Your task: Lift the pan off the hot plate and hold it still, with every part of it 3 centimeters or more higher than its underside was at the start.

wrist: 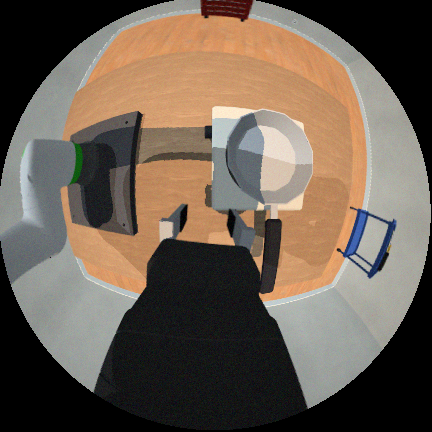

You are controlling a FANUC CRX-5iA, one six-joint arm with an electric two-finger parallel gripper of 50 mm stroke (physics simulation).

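Frame: origin at the arm's base, x ahead, y left, z up, level; millimetres.
Seen in the pictures: gripper, fingertip midpoint: [207, 214]; arm's base, origin of the base link: [85, 162].
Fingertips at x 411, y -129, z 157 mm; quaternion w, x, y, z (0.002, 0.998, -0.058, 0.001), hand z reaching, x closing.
Observation:
Offsets run from my fingertips to a thing's top centre.
The pan [272, 157], light grey with many flat sides, sits on the hot plate {92 mm left, 119 mm ahead, 114 mm down} [220, 192], a cream square box with a black knob on its left side. The pan's dark handle {118 mm right, 131 mm ahead, 28 mm down} [271, 255] points down in the view, toward the camera side, past the hot plate's edge. My gripper [207, 214] is open, with nothing between its fingers. Both fingers are to the left of the handle, and the right finger is the nearer one, apart from the handle in the view. The height of the fingers relative to the handle is hard to tell.
The arm's dark base plate [127, 200] is at the left, with the grey arm [45, 170] on it. A blue cart [355, 234] stands at the right beyond the wooden surface. A dark red object [226, 8] is at the top edge. Shadows lie around the hot plate.

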